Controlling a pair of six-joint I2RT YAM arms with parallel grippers.
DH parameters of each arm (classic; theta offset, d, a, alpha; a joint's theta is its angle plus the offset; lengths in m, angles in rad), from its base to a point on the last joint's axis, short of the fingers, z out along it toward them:
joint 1: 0 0.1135 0.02 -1.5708
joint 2: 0 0 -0.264 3.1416
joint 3: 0.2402 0 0.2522 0
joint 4: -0.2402 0 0.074 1.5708
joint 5: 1.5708 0 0 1.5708
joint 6: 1.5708 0.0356 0 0
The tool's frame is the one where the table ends.
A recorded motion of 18 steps. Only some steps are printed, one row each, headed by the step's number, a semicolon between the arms.
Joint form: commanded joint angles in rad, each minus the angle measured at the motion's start. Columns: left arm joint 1, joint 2, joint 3, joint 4, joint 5, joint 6; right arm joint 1, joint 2, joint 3, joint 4, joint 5, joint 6.
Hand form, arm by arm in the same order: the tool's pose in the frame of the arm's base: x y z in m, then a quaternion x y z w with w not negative. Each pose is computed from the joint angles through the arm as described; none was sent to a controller.
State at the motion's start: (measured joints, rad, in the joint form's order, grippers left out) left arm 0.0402 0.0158 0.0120 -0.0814 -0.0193 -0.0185; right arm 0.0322 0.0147 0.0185 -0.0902 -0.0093 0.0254
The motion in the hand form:
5: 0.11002 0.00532 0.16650 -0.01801 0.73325 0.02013 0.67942; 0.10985 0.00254 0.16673 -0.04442 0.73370 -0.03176 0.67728
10: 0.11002 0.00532 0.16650 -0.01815 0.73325 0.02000 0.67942; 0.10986 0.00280 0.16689 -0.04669 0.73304 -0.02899 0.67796
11: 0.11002 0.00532 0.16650 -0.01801 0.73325 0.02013 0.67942; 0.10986 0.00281 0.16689 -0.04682 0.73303 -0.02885 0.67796
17: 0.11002 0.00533 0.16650 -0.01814 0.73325 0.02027 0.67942; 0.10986 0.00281 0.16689 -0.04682 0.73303 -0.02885 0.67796
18: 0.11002 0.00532 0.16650 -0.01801 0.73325 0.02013 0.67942; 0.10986 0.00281 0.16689 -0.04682 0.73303 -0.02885 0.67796
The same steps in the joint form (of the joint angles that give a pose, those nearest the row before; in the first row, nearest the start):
5: 0.0053 -0.0122 -0.0069 0.0038 0.0107 0.0229; -0.0045 -0.0118 -0.0103 0.0042 0.0233 -0.1316
10: 0.0053 -0.0122 -0.0068 0.0038 0.0107 0.0225; -0.0045 -0.0118 -0.0103 0.0058 0.0161 -0.1312
11: 0.0053 -0.0122 -0.0069 0.0038 0.0107 0.0229; -0.0046 -0.0118 -0.0103 0.0058 0.0157 -0.1312
17: 0.0053 -0.0122 -0.0069 0.0038 0.0102 0.0229; -0.0046 -0.0118 -0.0103 0.0058 0.0157 -0.1312
18: 0.0053 -0.0122 -0.0069 0.0038 0.0107 0.0229; -0.0046 -0.0118 -0.0103 0.0058 0.0157 -0.1312

